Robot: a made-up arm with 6 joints.
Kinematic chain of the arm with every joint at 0, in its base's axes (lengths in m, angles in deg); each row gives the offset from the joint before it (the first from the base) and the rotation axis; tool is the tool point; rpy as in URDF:
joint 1: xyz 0 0 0.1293 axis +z
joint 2: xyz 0 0 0 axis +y
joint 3: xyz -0.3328 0 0.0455 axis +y
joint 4: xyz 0.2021 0 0.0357 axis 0.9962 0 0.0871
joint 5: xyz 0 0 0 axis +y
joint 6: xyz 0.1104 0 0.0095 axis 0.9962 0 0.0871
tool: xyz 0 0 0 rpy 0 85 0
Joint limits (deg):
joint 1: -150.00..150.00
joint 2: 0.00..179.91
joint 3: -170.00..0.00
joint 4: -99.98..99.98
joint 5: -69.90..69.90
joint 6: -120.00..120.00
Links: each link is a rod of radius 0.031 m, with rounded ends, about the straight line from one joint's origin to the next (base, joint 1, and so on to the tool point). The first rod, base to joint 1, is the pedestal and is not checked.
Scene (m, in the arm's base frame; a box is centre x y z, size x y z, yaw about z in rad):
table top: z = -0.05
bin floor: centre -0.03 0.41 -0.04 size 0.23 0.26 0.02 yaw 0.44
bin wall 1: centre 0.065 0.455 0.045 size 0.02 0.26 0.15 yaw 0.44
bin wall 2: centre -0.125 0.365 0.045 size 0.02 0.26 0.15 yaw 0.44
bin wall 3: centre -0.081 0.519 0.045 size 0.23 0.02 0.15 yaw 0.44
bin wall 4: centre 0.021 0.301 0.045 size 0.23 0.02 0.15 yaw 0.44
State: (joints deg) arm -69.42 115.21 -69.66 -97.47 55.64 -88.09
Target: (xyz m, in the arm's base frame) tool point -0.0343 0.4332 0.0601
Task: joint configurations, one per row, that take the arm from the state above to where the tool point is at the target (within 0.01 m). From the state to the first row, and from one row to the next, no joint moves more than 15 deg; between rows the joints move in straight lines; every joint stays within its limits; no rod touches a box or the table.
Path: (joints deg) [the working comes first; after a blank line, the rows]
Joints at the target: 97.85 136.04 -68.33 -99.00 13.24 -88.09
Straight joint move there: touches bin wall 1, bin wall 4.

1: -55.45 115.07 -69.73 -97.60 52.22 -88.09
2: -41.49 114.93 -69.79 -97.74 48.80 -88.09
3: -27.52 114.79 -69.86 -97.87 45.38 -88.09
4: -13.55 114.65 -69.92 -98.01 41.96 -88.09
5: 0.42 114.50 -69.99 -98.14 38.54 -88.09
6: 14.38 114.36 -70.06 -98.28 35.12 -88.09
7: 28.35 114.22 -70.12 -98.41 31.70 -88.09
8: 42.32 114.08 -70.19 -98.55 28.28 -88.09
9: 56.29 113.94 -70.26 -98.68 24.87 -88.09
10: 70.25 113.80 -70.32 -98.81 21.45 -88.09
11: 84.22 113.66 -70.39 -98.95 18.03 -88.09
12: 98.19 113.52 -70.45 -99.08 14.61 -88.09
13: 98.02 124.78 -69.39 -99.04 13.92 -88.09
14: 97.85 136.04 -68.33 -99.00 13.24 -88.09

